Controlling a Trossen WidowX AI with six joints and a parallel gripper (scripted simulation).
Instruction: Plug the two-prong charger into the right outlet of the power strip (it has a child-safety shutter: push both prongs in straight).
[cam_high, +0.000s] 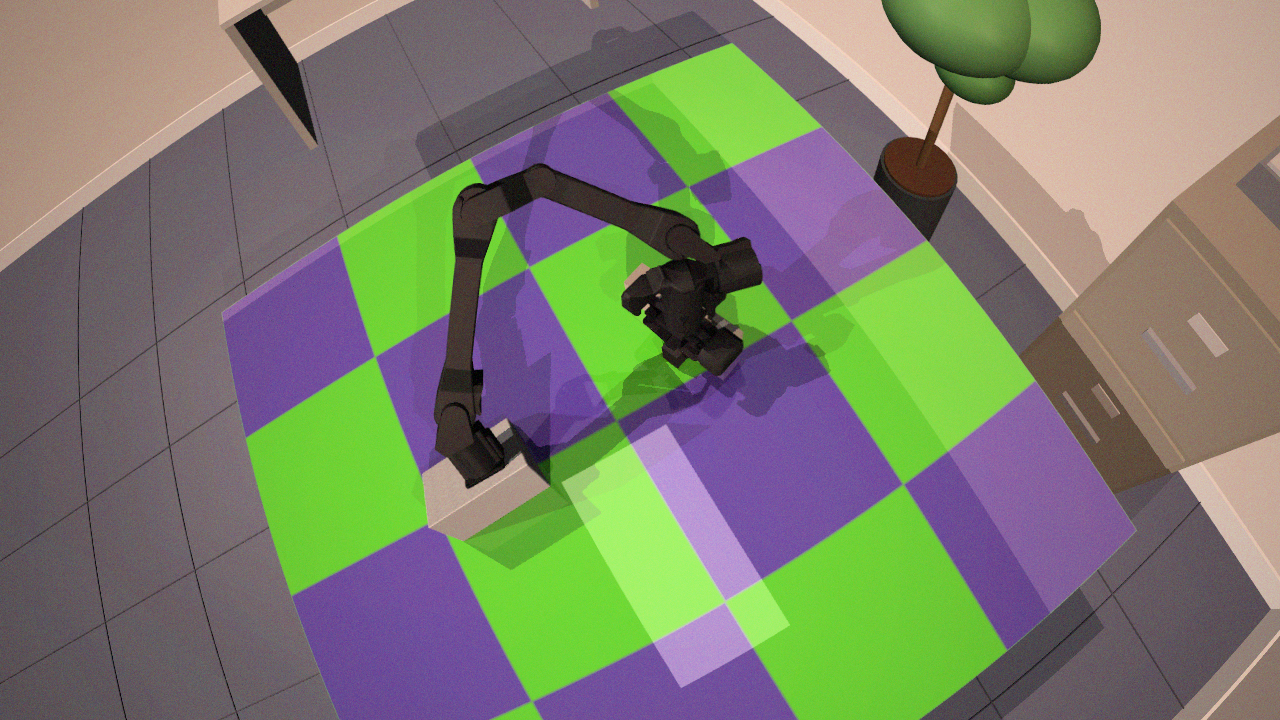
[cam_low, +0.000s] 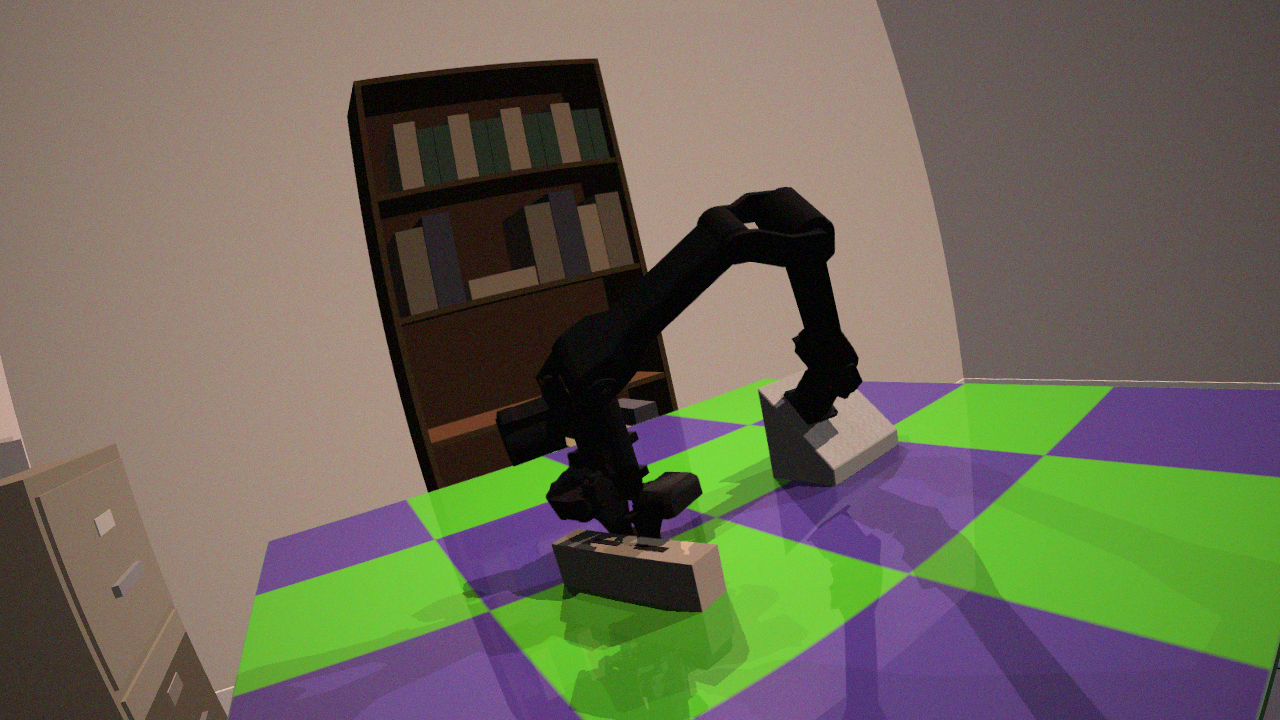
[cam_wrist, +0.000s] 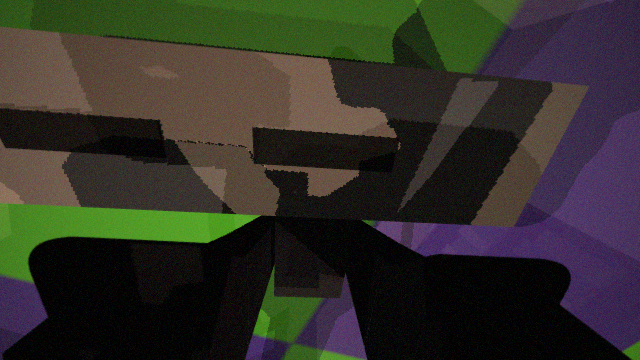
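The two-prong charger lies 2 cm ahead of my gripper tip, 1 cm to the left of it and 1 cm above it.
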